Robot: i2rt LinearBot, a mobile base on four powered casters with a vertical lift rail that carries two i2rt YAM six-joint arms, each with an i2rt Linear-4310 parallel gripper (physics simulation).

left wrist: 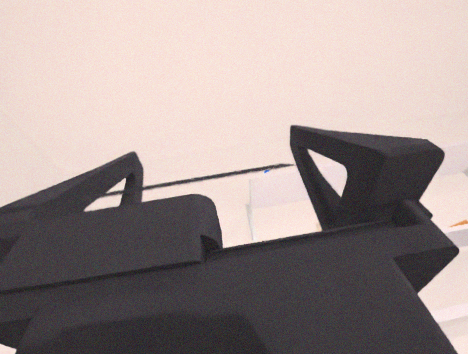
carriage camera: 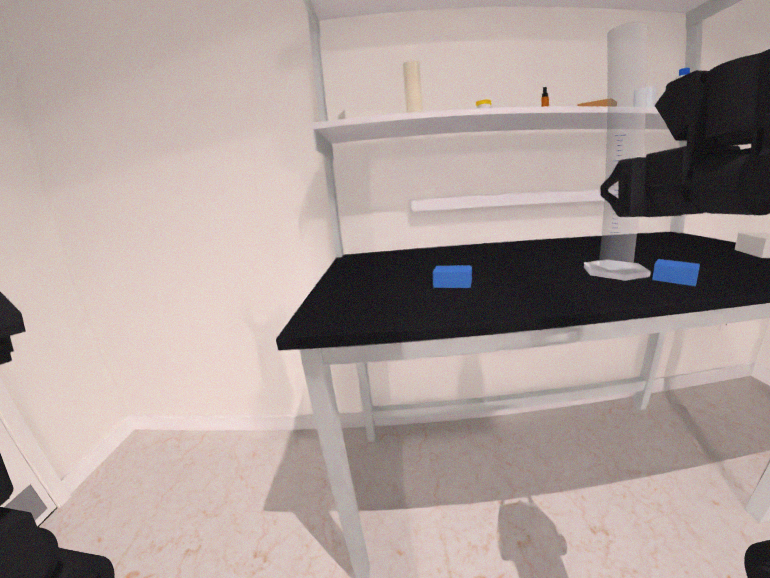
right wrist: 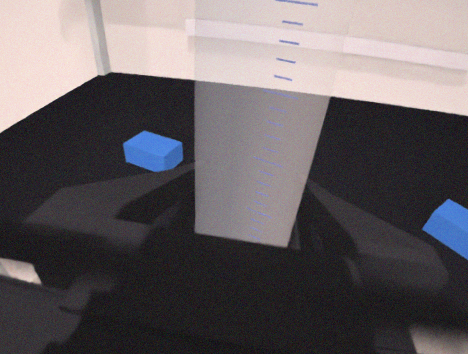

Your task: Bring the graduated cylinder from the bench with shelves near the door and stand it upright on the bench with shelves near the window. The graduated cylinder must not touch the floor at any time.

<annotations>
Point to a bench with shelves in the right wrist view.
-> At 77,139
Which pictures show my right gripper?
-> The carriage camera view and the right wrist view only.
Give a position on a low white rail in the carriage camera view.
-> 477,201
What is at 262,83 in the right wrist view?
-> A graduated cylinder.
</annotations>
